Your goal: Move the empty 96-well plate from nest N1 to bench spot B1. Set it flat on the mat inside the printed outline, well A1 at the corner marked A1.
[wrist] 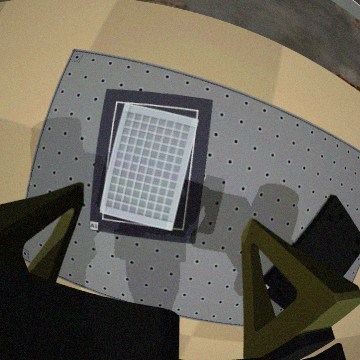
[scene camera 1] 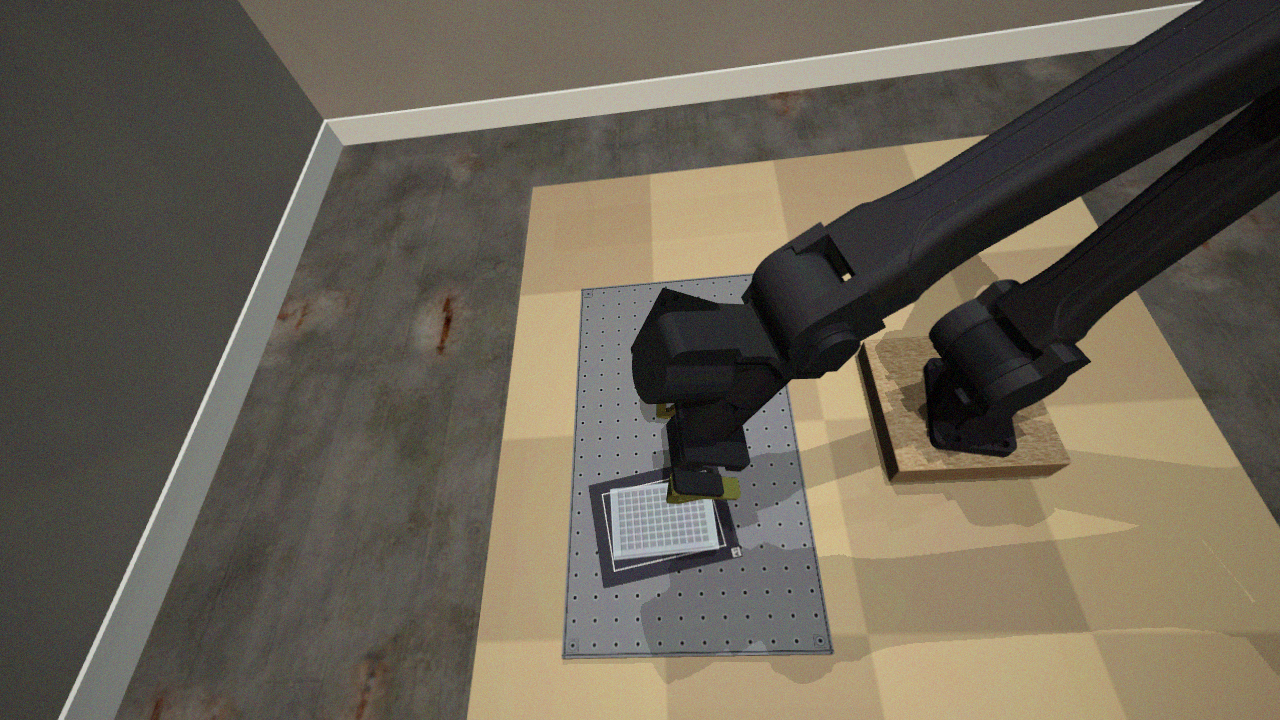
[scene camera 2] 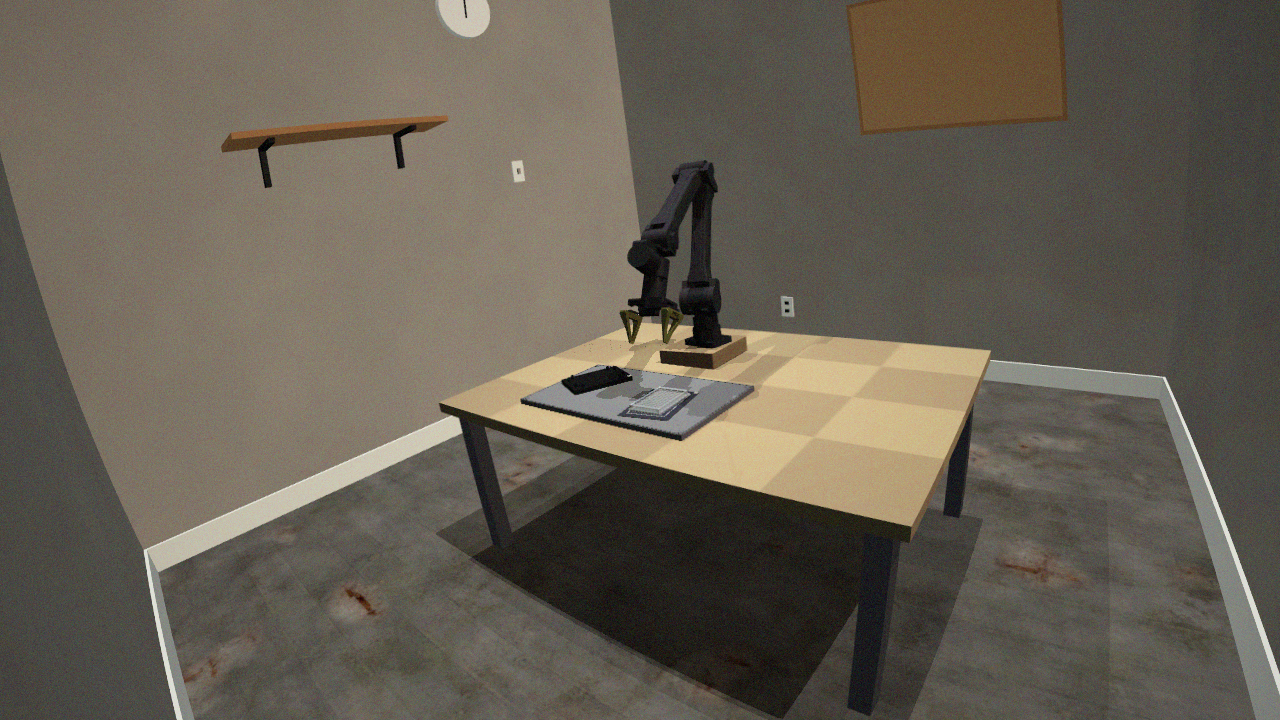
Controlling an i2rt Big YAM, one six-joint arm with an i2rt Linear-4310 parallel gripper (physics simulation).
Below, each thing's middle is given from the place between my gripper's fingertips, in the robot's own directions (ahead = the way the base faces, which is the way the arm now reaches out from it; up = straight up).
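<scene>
My gripper is 3 cm to the right of the well plate (scene camera 1: pixel 643 524), 1 cm short of it and 13 cm above it.
</scene>
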